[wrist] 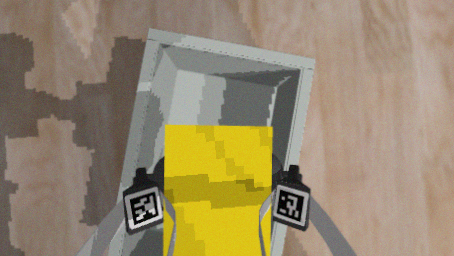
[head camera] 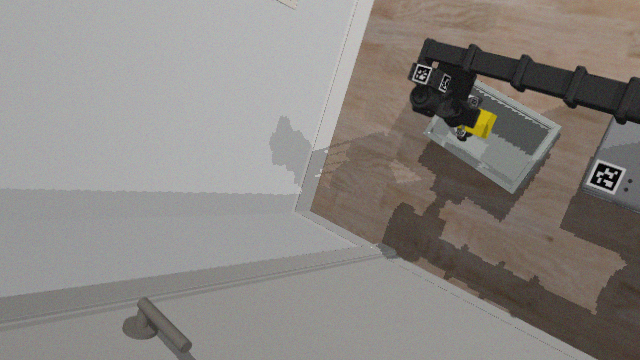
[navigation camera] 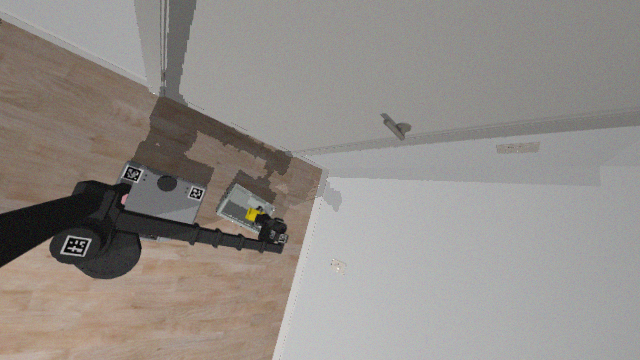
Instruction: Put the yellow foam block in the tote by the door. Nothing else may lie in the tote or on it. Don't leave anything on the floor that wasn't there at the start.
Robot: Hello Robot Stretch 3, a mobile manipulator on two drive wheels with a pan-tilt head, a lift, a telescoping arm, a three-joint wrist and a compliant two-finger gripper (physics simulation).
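Places are measured from the robot's base along level axes (x ahead, y left, z up), in metres.
Where they show: gripper, between the fingertips: (wrist: 218, 171); robot's base, origin of its link: (navigation camera: 166, 182).
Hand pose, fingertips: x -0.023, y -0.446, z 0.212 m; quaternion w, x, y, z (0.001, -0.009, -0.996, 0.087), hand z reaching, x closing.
Note:
Each offset is from my fingertips to the top centre of the thing. "*": to the spot under its first point.
The yellow foam block @(dx +0.000, dy +0.011, dz +0.049 m) (head camera: 484, 124) (navigation camera: 253, 214) (wrist: 218, 160) is between the two fingertips of my gripper (head camera: 468, 119) (wrist: 218, 171), which is shut on it from both sides. In the navigation camera the gripper (navigation camera: 258, 215) is small and partly covered by the wrist. The grey-green tote @(dx +0.011, dy +0.013, dz -0.092 m) (head camera: 536, 159) (navigation camera: 228, 216) (wrist: 230, 46) stands on the floor by the door. The block is over the tote's end nearer the wall; whether it touches the tote's bottom I cannot tell. The part of the tote's inside that shows holds no other object; the block and wrist hide the rest.
My grey base (head camera: 627, 165) (navigation camera: 175, 200) is beside the tote. The black telescoping arm (head camera: 545, 75) (navigation camera: 215, 237) reaches along the tote's side. The door with its handle @(* dx +0.419, dy -0.019, dz +0.718 m) (head camera: 165, 325) (navigation camera: 395, 126) and the white wall (head camera: 150, 100) (navigation camera: 450, 260) meet in the corner near the tote.

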